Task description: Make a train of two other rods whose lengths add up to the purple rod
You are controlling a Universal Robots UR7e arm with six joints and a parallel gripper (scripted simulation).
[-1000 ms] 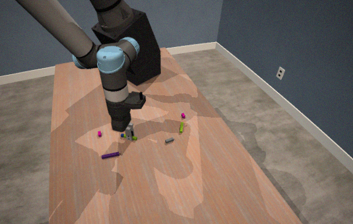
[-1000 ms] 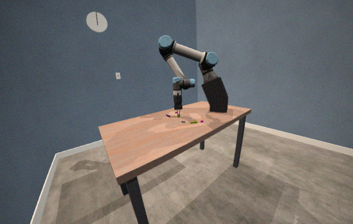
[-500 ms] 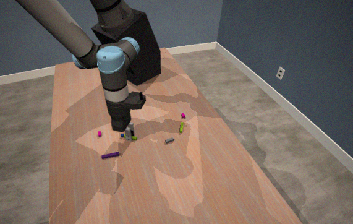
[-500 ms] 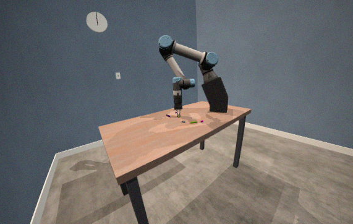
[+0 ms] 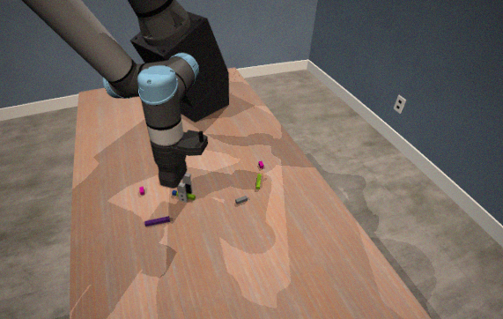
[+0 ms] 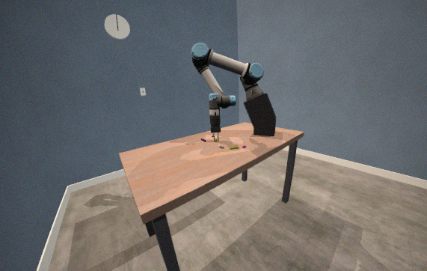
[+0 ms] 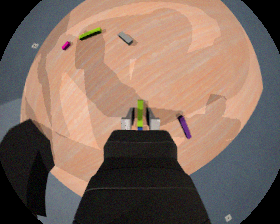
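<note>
My hand is 2 cm past the blue rod, 3 cm to the left of it and 1 cm above it. From my hand the other things lie so: purple rod (7 cm ahead, 8 cm to the right, 1 cm below); then grey rod (5 cm ahead, 14 cm to the left, 1 cm below).
</note>
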